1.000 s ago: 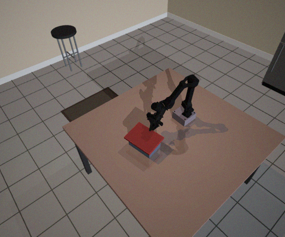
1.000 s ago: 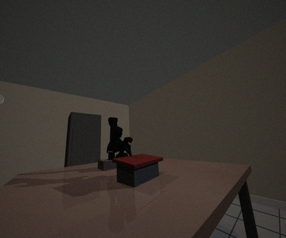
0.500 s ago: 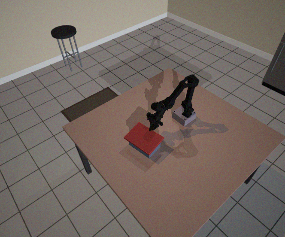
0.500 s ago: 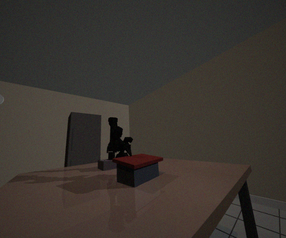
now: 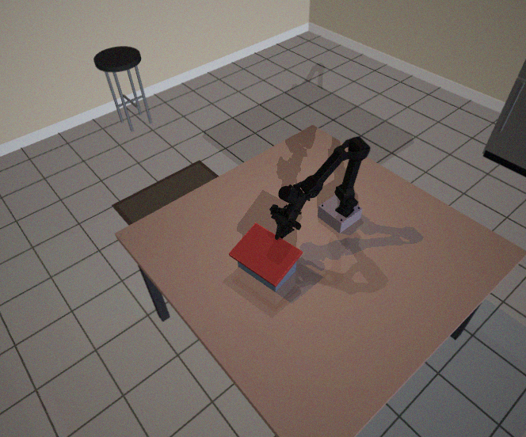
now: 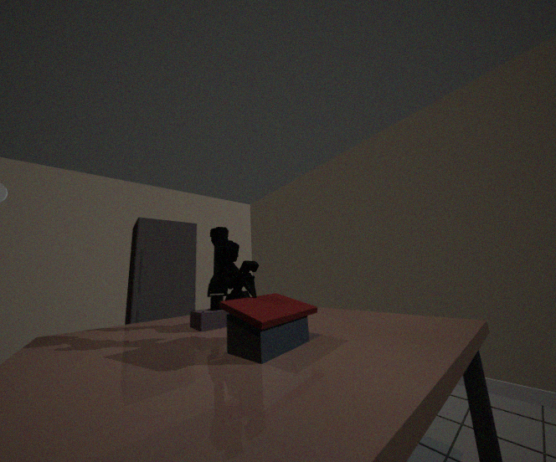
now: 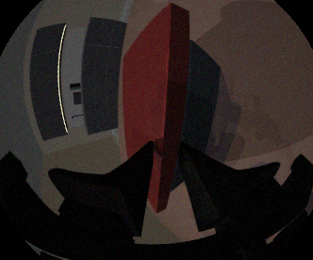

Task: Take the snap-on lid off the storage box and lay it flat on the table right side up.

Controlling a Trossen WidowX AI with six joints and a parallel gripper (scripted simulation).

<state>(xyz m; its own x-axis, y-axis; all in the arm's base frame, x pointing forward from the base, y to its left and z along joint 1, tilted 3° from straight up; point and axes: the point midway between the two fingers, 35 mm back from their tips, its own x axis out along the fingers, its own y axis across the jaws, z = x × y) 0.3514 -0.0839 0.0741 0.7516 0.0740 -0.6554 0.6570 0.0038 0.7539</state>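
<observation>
My gripper tip is 8 cm short of the red lid and 1 cm above it. Round my gripper tip: storage box (8 cm below, 7 cm ahead).
</observation>
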